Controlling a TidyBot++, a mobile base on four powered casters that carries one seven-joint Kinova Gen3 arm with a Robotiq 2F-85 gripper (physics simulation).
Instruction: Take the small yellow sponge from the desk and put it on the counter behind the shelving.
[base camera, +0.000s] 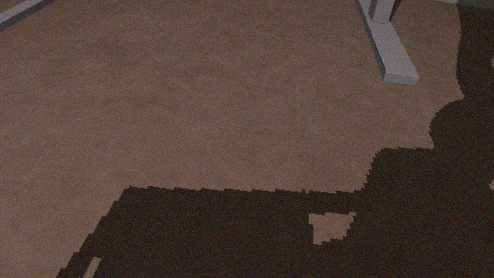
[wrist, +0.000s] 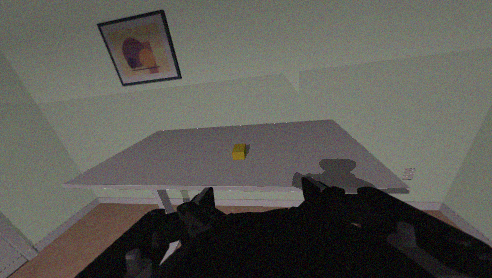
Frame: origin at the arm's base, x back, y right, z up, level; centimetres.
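Where they show: gripper, fingertip midpoint: (wrist: 257, 192).
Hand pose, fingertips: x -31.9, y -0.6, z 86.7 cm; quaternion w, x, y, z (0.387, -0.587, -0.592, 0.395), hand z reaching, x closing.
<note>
After its pixels a point has its place.
A small yellow sponge (wrist: 239, 152) {z 59.5, x -91.4, y -7.6 cm} lies on the grey desk (wrist: 190, 165) {z 55.4, x -90.9, y -34.2 cm}, near the middle of its top in the wrist view. My gripper (wrist: 257, 192) {z 86.7, x -31.9, y -0.6 cm} is open and empty, in front of the desk's near edge, with the sponge beyond the fingertips and between them in the picture. A shadow of the gripper falls on the right part of the desk top. In the base camera view, a desk foot (base camera: 397, 55) stands on the floor at the upper right. The counter and the shelving do not show in these views.
A framed picture (wrist: 142, 52) {z 119.4, x -158.8, y -76.4 cm} hangs on the green wall (wrist: 240, 95) {z 79.5, x -150.3, y -5.6 cm} behind the desk. A wall outlet (wrist: 409, 173) {z 1.2, x -129.1, y 128.7 cm} is at the right. Part of another grey foot (base camera: 22, 14) {z -38.2, x -105.4, y -78.8 cm} shows at the upper left of the base view. The robot's dark shadow covers the floor's lower right.
</note>
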